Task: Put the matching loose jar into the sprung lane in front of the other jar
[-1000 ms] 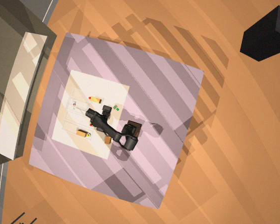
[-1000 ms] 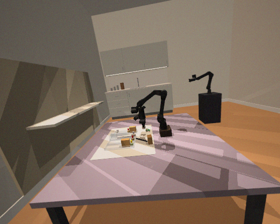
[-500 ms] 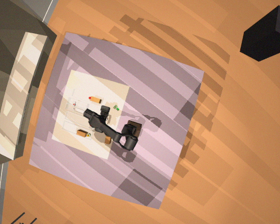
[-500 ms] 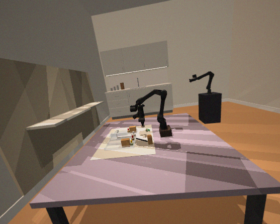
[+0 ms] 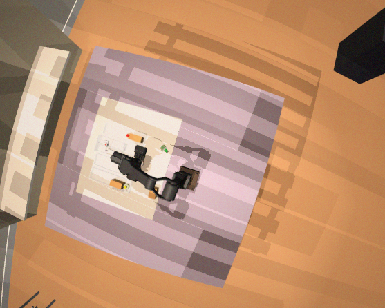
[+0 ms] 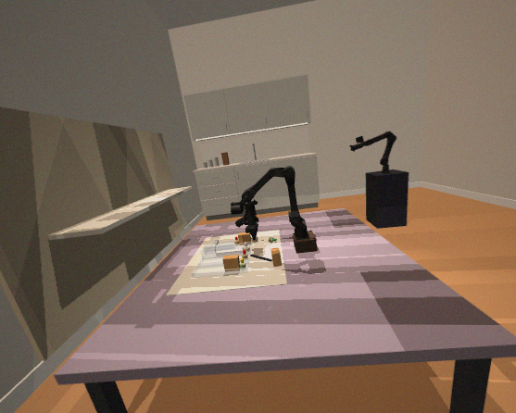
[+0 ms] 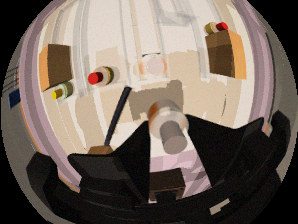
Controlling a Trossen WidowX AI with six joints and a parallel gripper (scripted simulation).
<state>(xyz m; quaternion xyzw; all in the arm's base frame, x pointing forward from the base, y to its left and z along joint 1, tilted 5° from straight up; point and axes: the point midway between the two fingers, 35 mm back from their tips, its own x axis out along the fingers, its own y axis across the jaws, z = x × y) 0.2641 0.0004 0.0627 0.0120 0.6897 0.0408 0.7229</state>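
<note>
The clear rack is 20 cm ahead of my gripper tip, 2 cm to the right of it and 7 cm below it.
</note>
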